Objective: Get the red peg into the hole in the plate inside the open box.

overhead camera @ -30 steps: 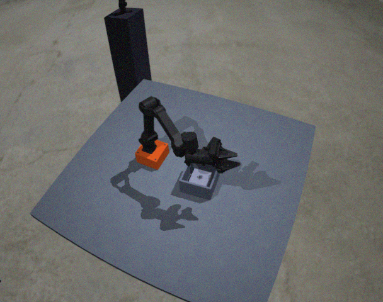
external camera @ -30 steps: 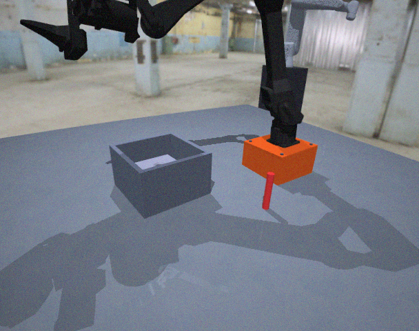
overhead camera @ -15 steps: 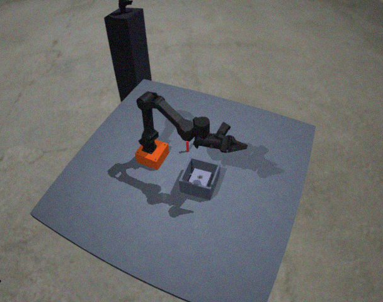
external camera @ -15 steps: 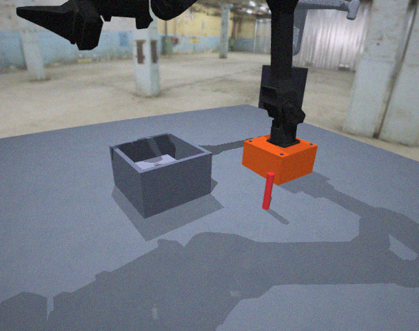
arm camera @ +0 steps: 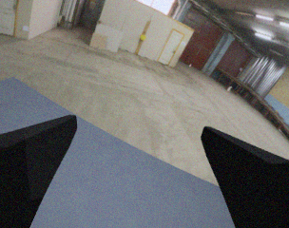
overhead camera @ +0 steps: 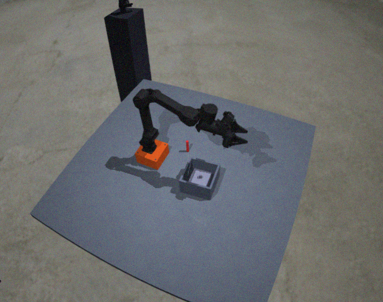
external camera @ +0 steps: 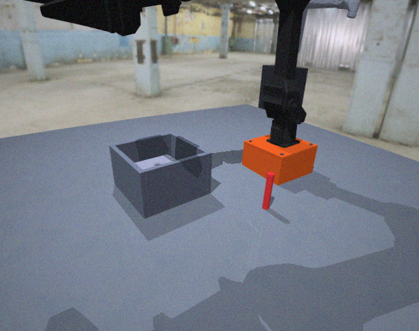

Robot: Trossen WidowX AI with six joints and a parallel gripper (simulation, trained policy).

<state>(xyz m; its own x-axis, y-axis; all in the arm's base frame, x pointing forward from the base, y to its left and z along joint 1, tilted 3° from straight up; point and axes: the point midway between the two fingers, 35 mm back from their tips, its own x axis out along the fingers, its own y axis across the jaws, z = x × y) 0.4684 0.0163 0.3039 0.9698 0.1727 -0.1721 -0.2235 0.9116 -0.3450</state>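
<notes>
Right now my gripper tip is 340 mm past the red peg, 310 mm above it and 110 mm to the right of it. Also, from my gripper tip: grey box (330 mm below, 190 mm behind, 70 mm to the right); then pale plate (310 mm below, 190 mm behind, 70 mm to the right).
</notes>
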